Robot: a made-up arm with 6 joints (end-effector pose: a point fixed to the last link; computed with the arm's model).
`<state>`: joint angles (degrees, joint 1 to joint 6).
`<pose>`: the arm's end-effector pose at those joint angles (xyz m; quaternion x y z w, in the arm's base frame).
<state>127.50 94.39 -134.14 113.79 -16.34 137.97</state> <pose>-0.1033 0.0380 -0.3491 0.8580 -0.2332 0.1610 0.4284</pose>
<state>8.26 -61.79 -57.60 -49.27 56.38 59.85</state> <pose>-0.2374 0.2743 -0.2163 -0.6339 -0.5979 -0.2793 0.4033</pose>
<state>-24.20 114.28 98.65 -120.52 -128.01 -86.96</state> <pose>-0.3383 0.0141 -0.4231 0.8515 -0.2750 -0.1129 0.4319</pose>
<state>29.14 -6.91 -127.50 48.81 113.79 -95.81</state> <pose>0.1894 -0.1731 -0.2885 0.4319 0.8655 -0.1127 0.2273</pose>
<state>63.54 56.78 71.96 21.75 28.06 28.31</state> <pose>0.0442 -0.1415 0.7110 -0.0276 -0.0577 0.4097 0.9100</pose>
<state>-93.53 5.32 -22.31 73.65 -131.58 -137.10</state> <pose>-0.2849 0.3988 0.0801 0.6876 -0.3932 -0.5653 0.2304</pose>
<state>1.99 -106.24 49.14 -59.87 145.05 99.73</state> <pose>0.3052 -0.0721 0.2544 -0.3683 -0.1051 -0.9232 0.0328</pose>
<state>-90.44 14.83 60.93 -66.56 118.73 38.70</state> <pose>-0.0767 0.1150 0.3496 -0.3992 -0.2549 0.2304 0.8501</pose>
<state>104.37 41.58 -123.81 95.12 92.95 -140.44</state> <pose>0.2922 0.2146 0.0591 0.1750 0.7323 0.5404 0.3756</pose>
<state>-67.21 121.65 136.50 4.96 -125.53 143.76</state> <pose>-0.3993 -0.2681 -0.3258 -0.4480 -0.6533 0.2405 0.5610</pose>
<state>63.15 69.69 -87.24 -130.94 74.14 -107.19</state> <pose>-0.0757 -0.2469 0.3343 0.4471 0.0742 -0.8715 0.1872</pose>
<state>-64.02 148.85 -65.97 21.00 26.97 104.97</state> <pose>-0.1076 -0.2222 0.4353 -0.2783 -0.3365 0.5215 0.7331</pose>
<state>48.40 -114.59 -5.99 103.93 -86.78 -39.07</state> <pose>-0.0248 -0.1055 0.5569 -0.3246 0.2072 0.7076 0.5924</pose>
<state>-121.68 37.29 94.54 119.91 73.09 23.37</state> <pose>-0.0498 -0.6365 -0.0024 0.7269 0.0701 -0.1864 0.6573</pose>
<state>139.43 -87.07 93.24 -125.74 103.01 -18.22</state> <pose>-0.2352 0.3025 0.4468 -0.3567 -0.0404 0.7516 0.5533</pose>
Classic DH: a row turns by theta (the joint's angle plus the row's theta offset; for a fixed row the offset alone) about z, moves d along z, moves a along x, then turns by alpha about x. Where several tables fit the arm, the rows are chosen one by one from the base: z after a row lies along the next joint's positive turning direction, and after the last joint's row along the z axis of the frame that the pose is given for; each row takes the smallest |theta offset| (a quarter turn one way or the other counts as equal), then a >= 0, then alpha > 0; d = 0 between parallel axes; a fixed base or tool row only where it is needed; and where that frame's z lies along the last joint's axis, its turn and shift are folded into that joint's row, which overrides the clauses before.
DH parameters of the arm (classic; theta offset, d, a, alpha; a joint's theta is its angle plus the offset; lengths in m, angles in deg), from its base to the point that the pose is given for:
base (fixed): 90 0.0729 0 90
joint 1: 0 0.0574 -0.0179 -90
joint 2: -90 -0.0418 0.0603 -90
joint 3: 0 -0.0219 0.0641 -90
joint 4: 0 -0.2303 -0.0784 -90
joint 5: 90 0.0024 0.0605 -90
joint 6: -90 0.2224 0.0285 -90
tool (fixed): 90 0.3907 0 0

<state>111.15 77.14 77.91 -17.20 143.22 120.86</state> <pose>-0.2333 -0.0042 0.4217 0.3826 -0.2849 -0.5060 0.7186</pose>
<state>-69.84 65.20 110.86 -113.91 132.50 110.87</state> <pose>0.2361 0.2765 -0.0349 -0.6925 0.3080 0.0274 0.6518</pose>
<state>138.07 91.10 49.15 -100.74 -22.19 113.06</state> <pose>0.4500 -0.2666 -0.0979 0.1737 0.9536 0.2041 0.1375</pose>
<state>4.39 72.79 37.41 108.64 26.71 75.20</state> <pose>0.0591 0.6814 -0.0011 -0.8166 -0.0288 -0.2967 0.4942</pose>
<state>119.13 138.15 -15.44 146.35 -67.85 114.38</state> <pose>-0.1045 -0.6049 0.1850 0.1392 -0.2765 0.5771 0.7557</pose>
